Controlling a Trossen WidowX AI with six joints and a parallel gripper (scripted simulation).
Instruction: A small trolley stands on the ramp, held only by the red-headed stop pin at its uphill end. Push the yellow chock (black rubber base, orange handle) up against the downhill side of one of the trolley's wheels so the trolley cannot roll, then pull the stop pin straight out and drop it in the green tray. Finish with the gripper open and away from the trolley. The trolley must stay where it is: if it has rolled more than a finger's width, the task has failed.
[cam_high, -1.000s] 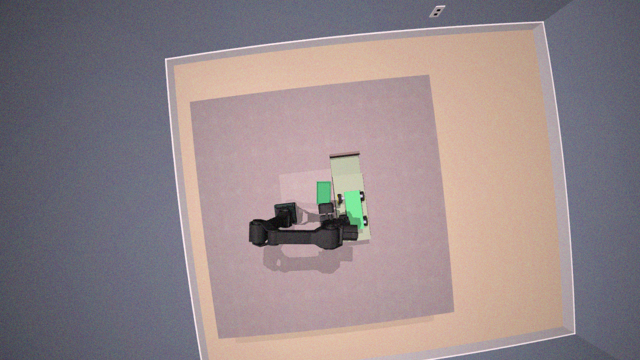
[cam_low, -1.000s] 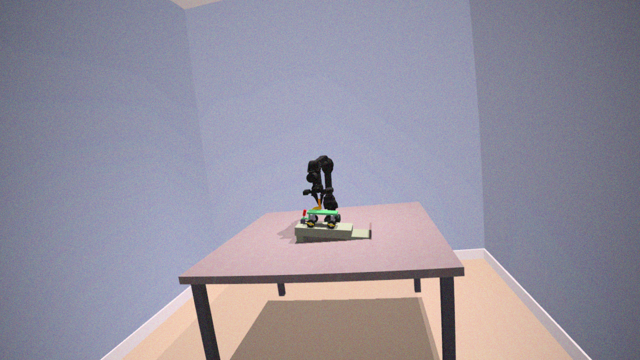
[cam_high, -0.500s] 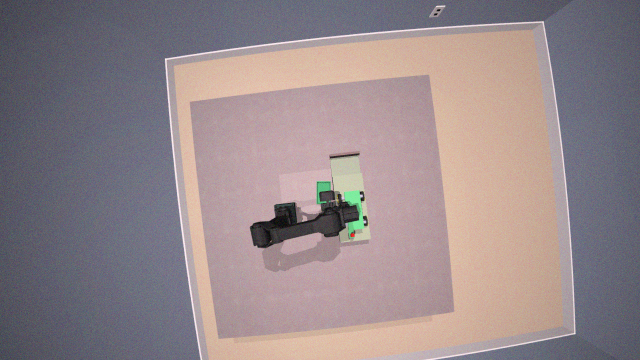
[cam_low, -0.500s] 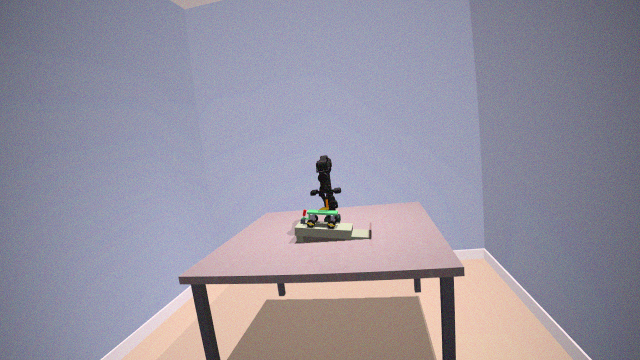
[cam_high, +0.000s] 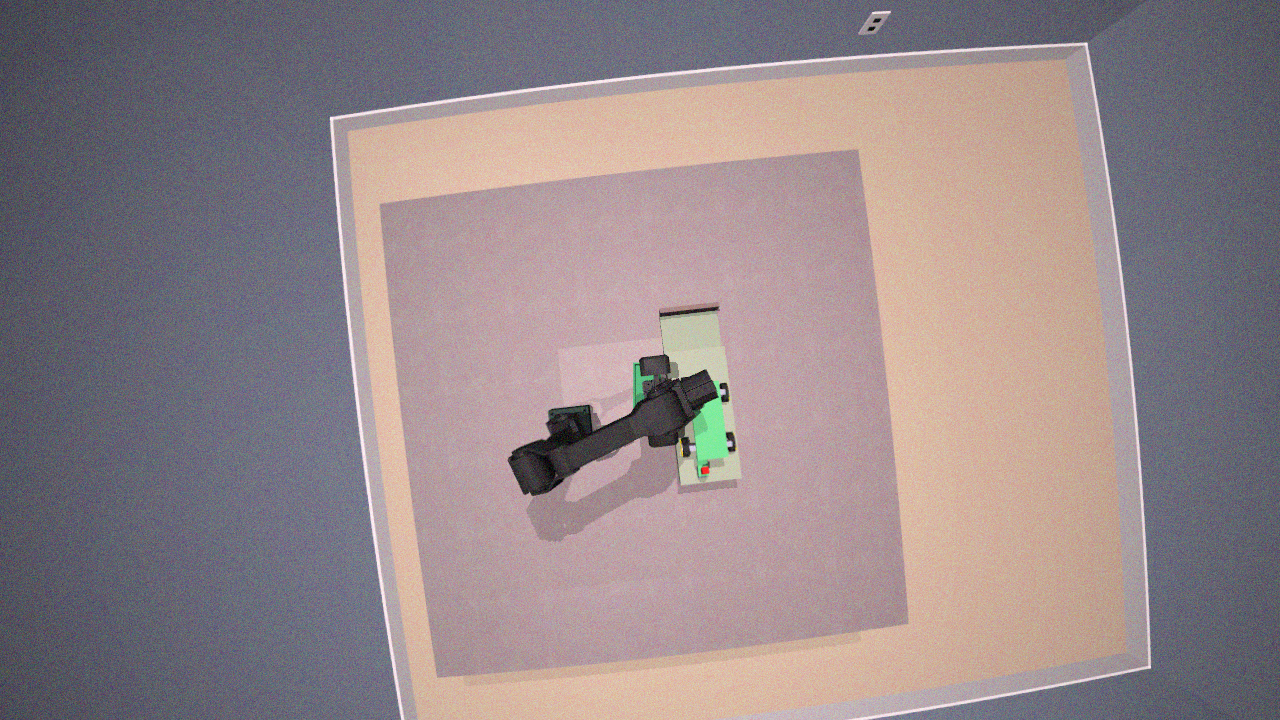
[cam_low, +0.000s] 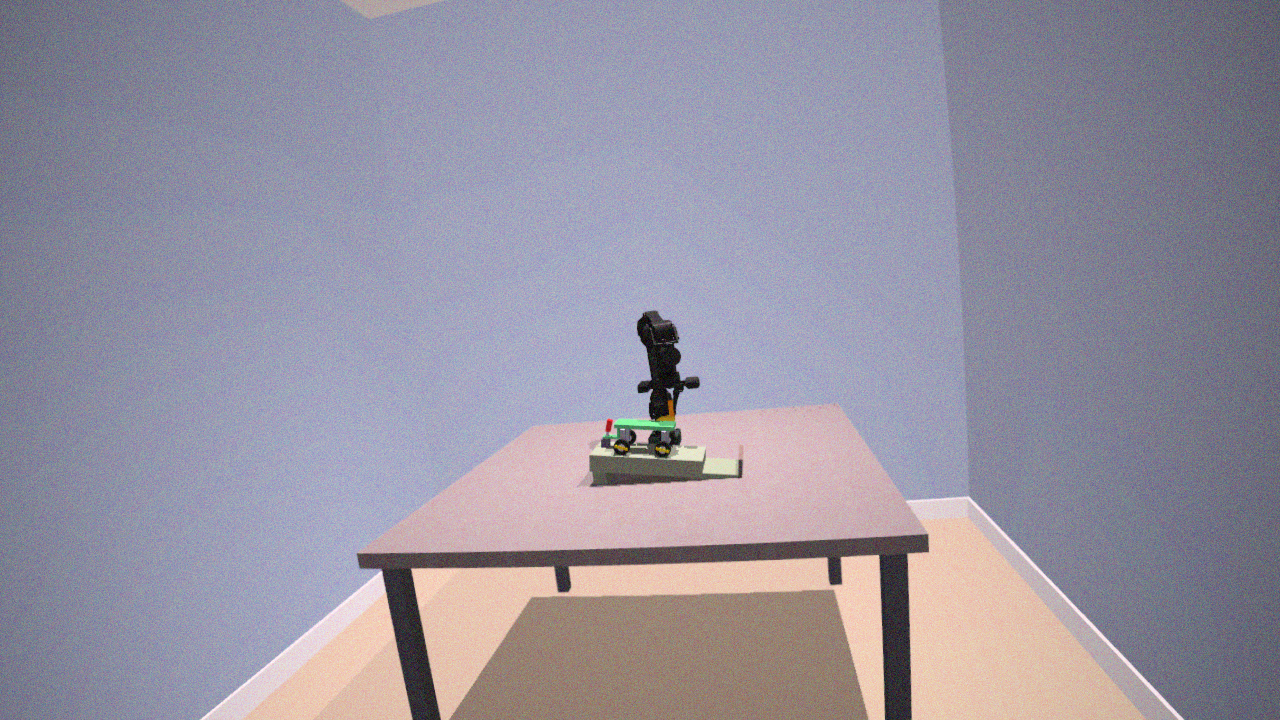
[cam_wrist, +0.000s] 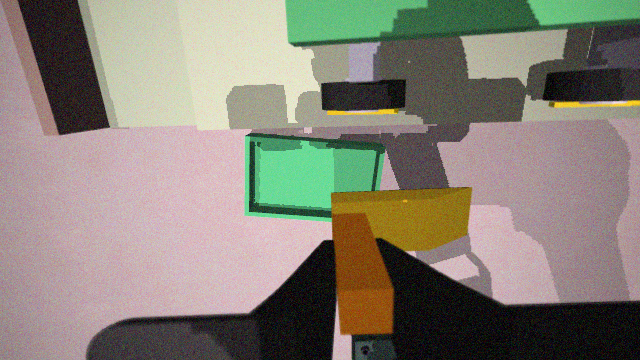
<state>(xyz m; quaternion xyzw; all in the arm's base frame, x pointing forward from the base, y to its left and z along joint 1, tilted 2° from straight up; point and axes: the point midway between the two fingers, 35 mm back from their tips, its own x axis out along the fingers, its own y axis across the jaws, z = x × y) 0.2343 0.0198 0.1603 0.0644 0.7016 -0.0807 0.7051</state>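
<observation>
Now: gripper tip 20 cm to the left of the red-headed stop pin, 5 cm short of it and 3 cm above it. Round my gripper tip: yellow chock: 2 cm to the right, 1 cm below; then ramp: 11 cm below, 9 cm to the right, 9 cm ahead; then trolley: 9 cm to the right, 9 cm ahead, 5 cm below.
</observation>
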